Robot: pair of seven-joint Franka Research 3 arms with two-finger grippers.
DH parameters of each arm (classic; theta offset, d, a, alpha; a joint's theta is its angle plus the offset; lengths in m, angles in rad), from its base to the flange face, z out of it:
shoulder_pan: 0 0.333 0 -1.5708
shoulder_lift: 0 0 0 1.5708
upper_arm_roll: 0 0.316 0.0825 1.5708
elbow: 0 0 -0.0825 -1.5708
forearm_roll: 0 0.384 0 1.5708
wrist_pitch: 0 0 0.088 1.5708
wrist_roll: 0 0.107 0 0
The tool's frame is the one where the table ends.
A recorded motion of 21 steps. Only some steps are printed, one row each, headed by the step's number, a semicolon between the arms.
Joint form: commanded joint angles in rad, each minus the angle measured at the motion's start. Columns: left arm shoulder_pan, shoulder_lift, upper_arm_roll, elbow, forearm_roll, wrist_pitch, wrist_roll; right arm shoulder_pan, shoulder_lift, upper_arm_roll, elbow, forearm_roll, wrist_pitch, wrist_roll.
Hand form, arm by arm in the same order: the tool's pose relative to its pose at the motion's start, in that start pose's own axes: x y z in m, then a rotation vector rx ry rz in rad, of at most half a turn. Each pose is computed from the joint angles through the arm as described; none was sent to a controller.
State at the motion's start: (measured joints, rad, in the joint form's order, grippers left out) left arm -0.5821 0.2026 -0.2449 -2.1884 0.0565 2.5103 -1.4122; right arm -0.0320 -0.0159 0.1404 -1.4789 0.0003 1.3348 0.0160
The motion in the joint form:
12: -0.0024 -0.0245 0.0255 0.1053 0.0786 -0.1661 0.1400; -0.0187 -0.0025 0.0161 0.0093 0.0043 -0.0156 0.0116
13: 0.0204 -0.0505 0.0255 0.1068 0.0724 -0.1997 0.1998; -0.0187 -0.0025 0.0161 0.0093 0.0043 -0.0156 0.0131
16: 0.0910 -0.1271 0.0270 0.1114 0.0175 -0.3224 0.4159; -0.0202 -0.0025 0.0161 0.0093 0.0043 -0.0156 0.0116
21: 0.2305 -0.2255 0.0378 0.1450 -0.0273 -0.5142 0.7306; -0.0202 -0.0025 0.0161 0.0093 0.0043 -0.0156 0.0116
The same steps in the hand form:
12: 0.0201 0.0169 -0.0405 0.0553 0.0623 0.1707; -0.0032 0.0007 -0.0039 0.0038 -0.0040 0.0132
13: 0.0325 0.0118 -0.0533 0.0662 0.0644 0.2022; -0.0032 0.0007 -0.0039 0.0038 -0.0040 0.0147
16: 0.0675 -0.0094 -0.0892 0.1092 0.0276 0.3060; -0.0032 0.0014 -0.0039 0.0040 -0.0040 0.0147
21: 0.1341 -0.0531 -0.1463 0.1614 -0.0289 0.4392; -0.0032 0.0014 -0.0039 0.0040 -0.0040 0.0147

